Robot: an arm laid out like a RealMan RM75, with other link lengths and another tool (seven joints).
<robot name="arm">
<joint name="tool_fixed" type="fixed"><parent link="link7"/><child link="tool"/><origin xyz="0.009 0.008 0.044" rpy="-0.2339 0 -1.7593"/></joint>
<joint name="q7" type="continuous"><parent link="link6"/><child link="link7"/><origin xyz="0.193 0 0" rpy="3.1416 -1.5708 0"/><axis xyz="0 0 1"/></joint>
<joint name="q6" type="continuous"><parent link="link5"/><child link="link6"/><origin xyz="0 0 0" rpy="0 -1.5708 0"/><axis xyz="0 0 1"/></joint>
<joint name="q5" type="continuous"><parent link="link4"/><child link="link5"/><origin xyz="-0.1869 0 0" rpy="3.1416 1.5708 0"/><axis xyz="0 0 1"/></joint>
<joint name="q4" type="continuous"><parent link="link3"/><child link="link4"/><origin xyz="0 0 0" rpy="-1.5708 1.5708 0"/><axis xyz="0 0 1"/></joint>
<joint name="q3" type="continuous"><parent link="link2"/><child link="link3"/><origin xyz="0.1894 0 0" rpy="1.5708 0 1.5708"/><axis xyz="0 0 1"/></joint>
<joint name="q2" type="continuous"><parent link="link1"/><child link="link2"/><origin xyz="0 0 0" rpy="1.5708 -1.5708 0"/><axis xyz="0 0 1"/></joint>
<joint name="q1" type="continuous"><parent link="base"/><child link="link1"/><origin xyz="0 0 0.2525" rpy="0 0 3.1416"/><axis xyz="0 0 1"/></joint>
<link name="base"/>
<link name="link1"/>
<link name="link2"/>
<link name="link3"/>
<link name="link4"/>
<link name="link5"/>
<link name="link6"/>
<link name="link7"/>
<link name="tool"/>
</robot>
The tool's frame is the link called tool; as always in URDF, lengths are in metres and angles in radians. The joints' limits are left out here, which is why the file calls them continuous.
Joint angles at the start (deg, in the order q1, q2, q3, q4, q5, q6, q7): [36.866 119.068 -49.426 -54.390 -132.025 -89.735 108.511]
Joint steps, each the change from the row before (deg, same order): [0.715 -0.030 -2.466 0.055 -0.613 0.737 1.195]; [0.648 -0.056 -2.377 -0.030 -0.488 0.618 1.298]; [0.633 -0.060 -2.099 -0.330 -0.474 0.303 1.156]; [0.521 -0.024 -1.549 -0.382 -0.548 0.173 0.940]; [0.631 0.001 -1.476 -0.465 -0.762 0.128 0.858]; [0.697 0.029 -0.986 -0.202 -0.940 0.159 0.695]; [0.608 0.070 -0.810 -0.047 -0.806 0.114 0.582]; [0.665 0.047 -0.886 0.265 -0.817 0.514 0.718]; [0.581 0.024 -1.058 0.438 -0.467 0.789 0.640]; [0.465 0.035 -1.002 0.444 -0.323 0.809 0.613]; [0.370 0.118 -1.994 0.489 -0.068 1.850 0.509]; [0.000 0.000 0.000 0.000 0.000 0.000 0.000]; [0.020 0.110 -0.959 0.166 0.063 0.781 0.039]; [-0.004 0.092 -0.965 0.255 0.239 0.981 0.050]
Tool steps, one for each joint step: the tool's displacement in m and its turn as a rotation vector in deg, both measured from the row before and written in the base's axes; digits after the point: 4 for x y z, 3 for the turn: [-0.0008 -0.0010 -0.0059 -1.196 -1.832 0.545]; [-0.0008 -0.0011 -0.0051 -1.078 -1.696 0.449]; [-0.0015 -0.0010 -0.0037 -0.929 -1.591 0.685]; [-0.0009 -0.0005 -0.0024 -0.639 -1.367 0.565]; [-0.0009 -0.0002 -0.0021 -0.578 -1.544 0.775]; [-0.0002 0.0005 -0.0016 -0.386 -1.420 0.569]; [-0.0001 0.0000 -0.0018 -0.407 -1.157 0.409]; [0.0006 0.0009 -0.0023 -0.196 -1.213 0.195]; [0.0003 0.0011 -0.0028 -0.104 -0.994 0.220]; [0.0003 0.0010 -0.0028 -0.042 -0.817 0.128]; [0.0001 0.0022 -0.0050 0.264 -1.096 0.800]; [0.0000 0.0000 0.0000 0.000 0.000 0.000]; [0.0002 0.0001 -0.0027 -0.012 -0.411 0.473]; [-0.0001 0.0006 -0.0028 0.138 -0.242 0.411]
